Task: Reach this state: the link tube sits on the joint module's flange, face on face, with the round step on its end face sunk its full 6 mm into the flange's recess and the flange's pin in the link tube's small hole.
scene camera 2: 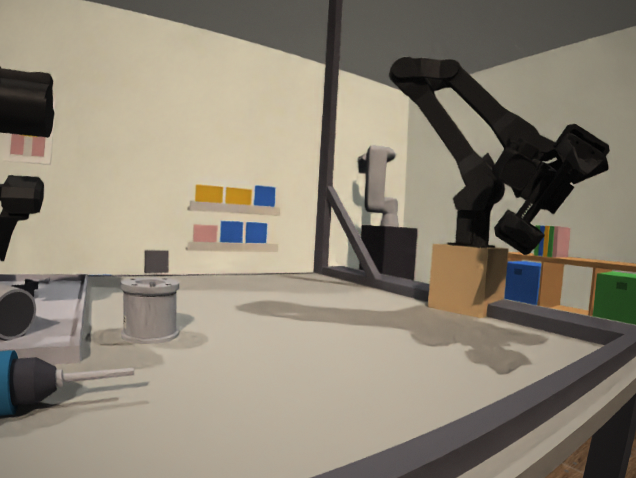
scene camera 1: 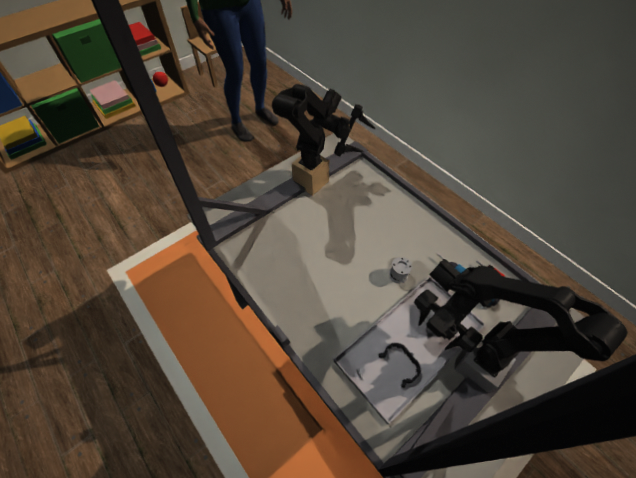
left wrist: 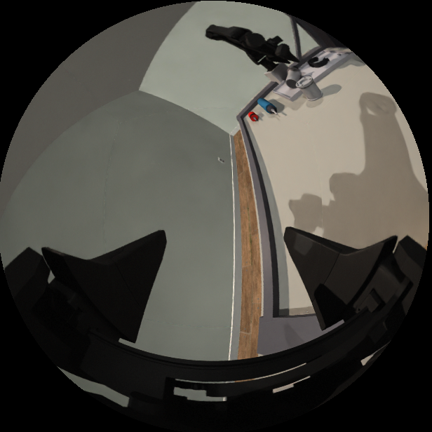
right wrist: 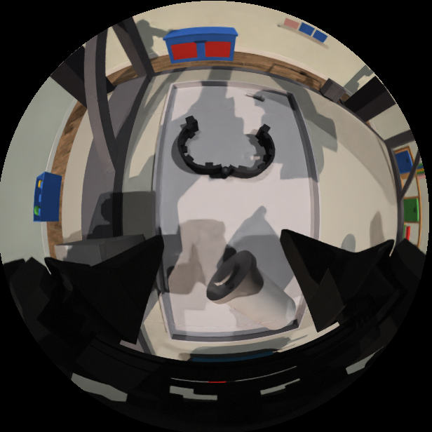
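Pixels of known places: left gripper, fingertip midpoint: [scene camera 2: 559, 204] [scene camera 1: 369, 140]; right gripper, fingertip midpoint: [scene camera 1: 432, 336]; left arm's base at its link origin: [scene camera 2: 471, 246] [scene camera 1: 310, 161]; right arm's base at its link origin: [scene camera 1: 490, 360].
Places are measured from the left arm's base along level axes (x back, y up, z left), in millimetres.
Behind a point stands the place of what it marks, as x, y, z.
The joint module [scene camera 1: 400, 269] {-494, -58, -147} [scene camera 2: 150, 310] {-500, -76, -108} [left wrist: 310, 90], a silver cylinder, stands upright beside the tray with its flange on top and bare. The link tube [right wrist: 272, 302] [scene camera 2: 16, 313] {-623, -81, -161} [left wrist: 293, 76], pale with a dark end, lies on its side in the tray, apart from the module; its end details are too small to tell. It is mostly hidden in scene camera 1. My right gripper [scene camera 1: 434, 335] {-681, -42, -284} [right wrist: 222, 238] is open and empty above the tray, with the tube showing between its fingers in the right wrist view. My left gripper [scene camera 1: 368, 139] {-139, 64, 170} [left wrist: 226, 235] is open and empty at the table's far corner.
The grey tray [scene camera 1: 359, 391] {-608, -98, -517} [right wrist: 316, 220] [scene camera 2: 56, 353] {-594, -101, -85} also holds a black curved part [scene camera 1: 416, 365] {-690, -101, -359} [right wrist: 225, 171]. A blue tool [scene camera 2: 6, 382] {-632, -82, 9} [left wrist: 265, 104] and a red tool [left wrist: 253, 116] lie beside the tray. A dark frame post [scene camera 2: 329, 154] {67, 209, -434} rises at the table edge.
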